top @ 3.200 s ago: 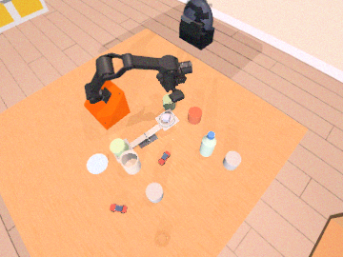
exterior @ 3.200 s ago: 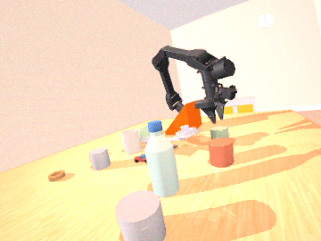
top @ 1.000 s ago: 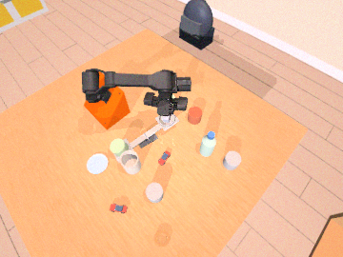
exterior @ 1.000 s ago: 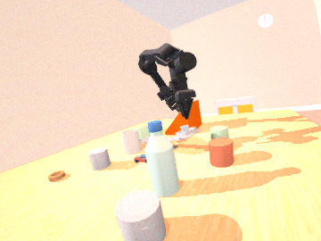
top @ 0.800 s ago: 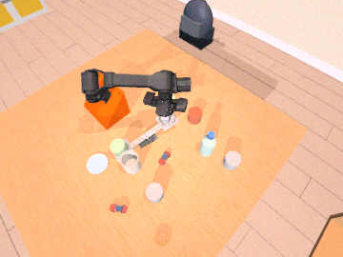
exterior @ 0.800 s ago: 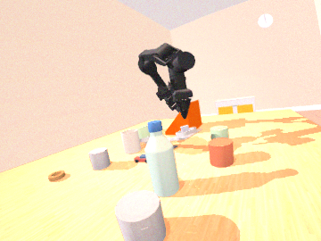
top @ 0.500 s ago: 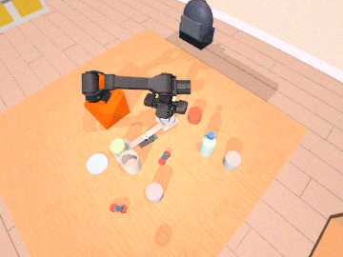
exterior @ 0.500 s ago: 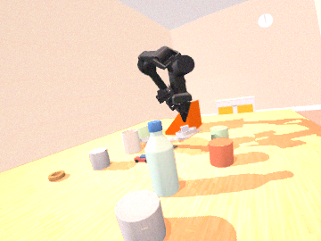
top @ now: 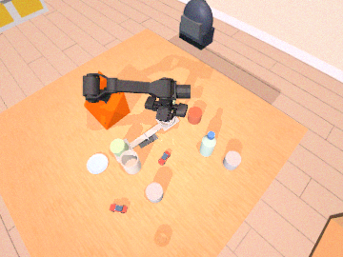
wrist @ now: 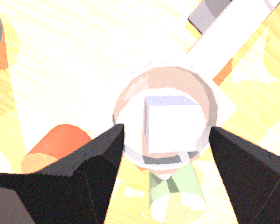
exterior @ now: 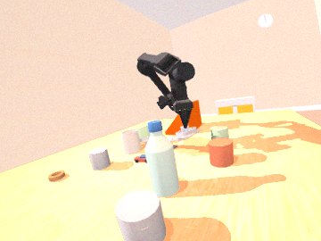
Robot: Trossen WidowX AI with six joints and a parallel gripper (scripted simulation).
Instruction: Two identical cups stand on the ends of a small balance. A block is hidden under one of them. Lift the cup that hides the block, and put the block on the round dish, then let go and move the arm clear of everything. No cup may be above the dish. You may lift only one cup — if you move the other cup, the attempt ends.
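My gripper tip is 1 cm above the pale block. Round my gripper tip: small balance: 12 cm to the right, 8 cm below, 2 cm behind; then red cylinder: 13 cm to the left, 6 cm below, 5 cm ahead; then balance beam: 12 cm to the right, 6 cm below, 2 cm behind.
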